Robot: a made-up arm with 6 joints. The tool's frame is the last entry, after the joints. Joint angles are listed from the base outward. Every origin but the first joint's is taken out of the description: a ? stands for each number. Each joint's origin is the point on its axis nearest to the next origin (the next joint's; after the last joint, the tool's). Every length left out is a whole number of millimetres.
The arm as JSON. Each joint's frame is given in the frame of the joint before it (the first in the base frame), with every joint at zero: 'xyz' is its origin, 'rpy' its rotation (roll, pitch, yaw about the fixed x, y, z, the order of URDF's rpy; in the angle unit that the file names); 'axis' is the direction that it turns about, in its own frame. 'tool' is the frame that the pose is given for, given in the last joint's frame.
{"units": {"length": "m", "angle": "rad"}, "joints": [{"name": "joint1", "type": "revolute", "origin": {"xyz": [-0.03, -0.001, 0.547], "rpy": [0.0, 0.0, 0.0]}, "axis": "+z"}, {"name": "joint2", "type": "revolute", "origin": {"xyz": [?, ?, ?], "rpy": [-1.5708, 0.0, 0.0]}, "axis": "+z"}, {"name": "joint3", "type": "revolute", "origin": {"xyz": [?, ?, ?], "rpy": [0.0, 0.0, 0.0]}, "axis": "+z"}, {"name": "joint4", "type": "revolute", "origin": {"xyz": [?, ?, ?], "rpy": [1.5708, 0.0, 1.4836]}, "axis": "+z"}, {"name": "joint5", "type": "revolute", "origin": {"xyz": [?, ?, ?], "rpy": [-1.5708, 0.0, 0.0]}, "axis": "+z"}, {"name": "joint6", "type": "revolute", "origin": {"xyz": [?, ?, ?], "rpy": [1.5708, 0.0, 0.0]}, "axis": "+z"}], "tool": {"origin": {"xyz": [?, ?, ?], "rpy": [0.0, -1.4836, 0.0]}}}
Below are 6 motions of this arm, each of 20 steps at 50 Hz.
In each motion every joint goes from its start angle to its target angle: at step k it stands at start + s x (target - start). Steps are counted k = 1, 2, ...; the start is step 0. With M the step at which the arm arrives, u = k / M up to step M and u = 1 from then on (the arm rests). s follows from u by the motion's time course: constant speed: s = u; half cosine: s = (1 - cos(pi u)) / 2; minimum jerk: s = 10 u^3 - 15 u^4 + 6 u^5.
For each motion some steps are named. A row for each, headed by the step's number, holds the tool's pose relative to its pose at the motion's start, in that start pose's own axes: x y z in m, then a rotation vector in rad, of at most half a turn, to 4 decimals.
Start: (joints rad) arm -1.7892 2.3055 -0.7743 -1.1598 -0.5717 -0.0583
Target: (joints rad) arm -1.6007 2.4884 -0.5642 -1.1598 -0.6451 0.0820
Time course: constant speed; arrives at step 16
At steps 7, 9, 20:
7: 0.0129 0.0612 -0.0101 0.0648 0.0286 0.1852
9: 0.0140 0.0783 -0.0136 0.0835 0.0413 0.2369
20: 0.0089 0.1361 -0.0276 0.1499 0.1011 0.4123

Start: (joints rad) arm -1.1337 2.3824 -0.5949 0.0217 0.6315 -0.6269
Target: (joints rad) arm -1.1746 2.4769 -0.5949 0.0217 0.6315 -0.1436
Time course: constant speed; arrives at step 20
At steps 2, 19, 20:
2: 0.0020 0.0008 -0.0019 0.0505 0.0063 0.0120
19: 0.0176 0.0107 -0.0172 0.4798 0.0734 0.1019
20: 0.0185 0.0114 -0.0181 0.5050 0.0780 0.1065

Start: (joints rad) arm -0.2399 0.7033 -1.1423 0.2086 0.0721 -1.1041
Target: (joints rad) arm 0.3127 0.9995 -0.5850 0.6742 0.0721 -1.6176
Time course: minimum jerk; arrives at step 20
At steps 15, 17, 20:
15: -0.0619 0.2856 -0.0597 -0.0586 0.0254 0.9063
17: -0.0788 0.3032 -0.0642 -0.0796 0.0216 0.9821
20: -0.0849 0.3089 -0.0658 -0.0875 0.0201 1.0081

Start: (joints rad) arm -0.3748 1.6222 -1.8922 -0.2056 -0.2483 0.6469
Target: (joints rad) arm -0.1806 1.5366 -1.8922 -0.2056 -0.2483 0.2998
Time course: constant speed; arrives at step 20
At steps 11, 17, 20:
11: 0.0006 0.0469 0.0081 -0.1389 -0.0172 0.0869
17: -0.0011 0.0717 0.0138 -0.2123 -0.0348 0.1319
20: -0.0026 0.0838 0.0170 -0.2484 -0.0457 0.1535

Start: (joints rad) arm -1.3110 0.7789 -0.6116 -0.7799 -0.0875 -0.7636
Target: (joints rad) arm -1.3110 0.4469 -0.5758 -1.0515 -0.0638 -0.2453
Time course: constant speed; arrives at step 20
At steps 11, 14, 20:
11: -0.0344 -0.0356 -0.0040 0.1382 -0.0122 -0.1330
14: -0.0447 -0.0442 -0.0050 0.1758 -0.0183 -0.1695
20: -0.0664 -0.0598 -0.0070 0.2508 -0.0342 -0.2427

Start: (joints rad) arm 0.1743 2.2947 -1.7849 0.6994 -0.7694 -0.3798
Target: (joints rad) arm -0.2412 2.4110 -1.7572 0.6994 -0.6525 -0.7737
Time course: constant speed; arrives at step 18
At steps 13, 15, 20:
13: 0.0125 -0.1608 -0.0150 -0.3359 0.1391 -0.2906
15: 0.0100 -0.1854 -0.0168 -0.3821 0.1683 -0.3327
20: 0.0042 -0.2219 -0.0192 -0.4485 0.2157 -0.3940

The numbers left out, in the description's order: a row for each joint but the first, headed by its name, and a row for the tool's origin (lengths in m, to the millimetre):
joint2: -0.022 -0.016 0.0
joint3: -0.25 -0.019 0.0
joint4: 0.296 -0.022 0.0
joint5: 0.008 -0.021 0.0
joint6: 0.028 -0.107 0.0
tool: 0.005 -0.021 0.0

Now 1 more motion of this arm.
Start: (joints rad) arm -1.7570 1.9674 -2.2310 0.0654 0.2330 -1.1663
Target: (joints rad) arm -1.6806 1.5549 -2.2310 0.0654 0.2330 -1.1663
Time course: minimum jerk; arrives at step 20
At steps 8, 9, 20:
8: -0.0398 -0.0557 0.0374 0.0117 -0.0804 -0.1055
9: -0.0526 -0.0707 0.0470 0.0156 -0.1030 -0.1352
20: -0.1524 -0.1617 0.0983 0.0474 -0.2513 -0.3325

